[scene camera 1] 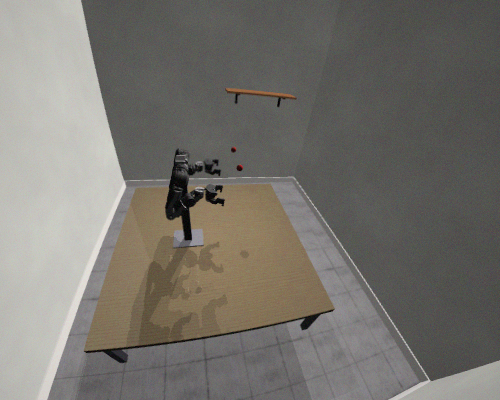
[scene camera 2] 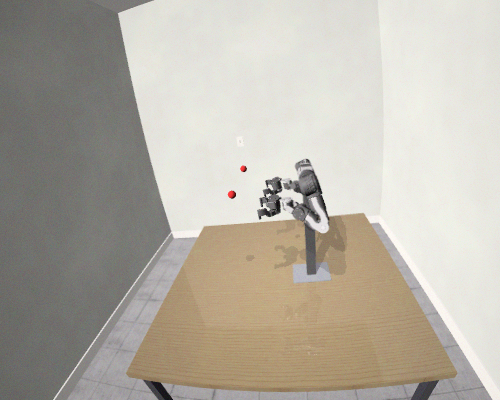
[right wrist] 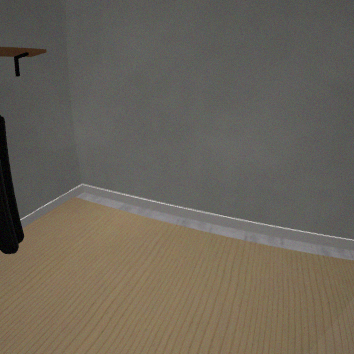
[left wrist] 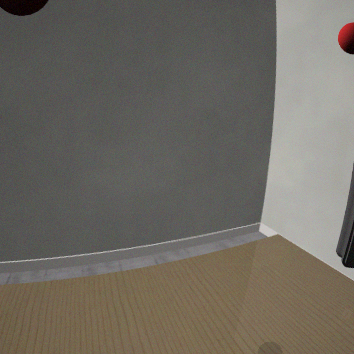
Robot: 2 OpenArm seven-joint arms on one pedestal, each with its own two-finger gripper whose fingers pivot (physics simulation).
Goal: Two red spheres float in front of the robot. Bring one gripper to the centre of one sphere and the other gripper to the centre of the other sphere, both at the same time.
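One red sphere (scene camera 1: 233,149) (scene camera 2: 231,194) (left wrist: 22,5) floats on the left-arm side; it looks dark at the top left of the left wrist view. The other red sphere (scene camera 1: 240,168) (scene camera 2: 243,168) (left wrist: 347,38) floats on the right-arm side, cut by the right edge of the left wrist view. My left gripper (scene camera 1: 219,167) (scene camera 2: 260,208) is open and empty, apart from both spheres, closer to the pedestal. My right gripper (scene camera 1: 223,195) (scene camera 2: 266,188) is open and empty, also back from the spheres and apart from them. No sphere shows in the right wrist view.
The pedestal (scene camera 1: 187,225) (scene camera 2: 310,250) stands on a wooden table (scene camera 1: 280,280) (scene camera 2: 240,350). Sphere and arm shadows fall on the table top. A wooden shelf (scene camera 1: 260,93) (right wrist: 30,52) hangs on the wall beyond the spheres in scene camera 1. The two grippers are side by side.
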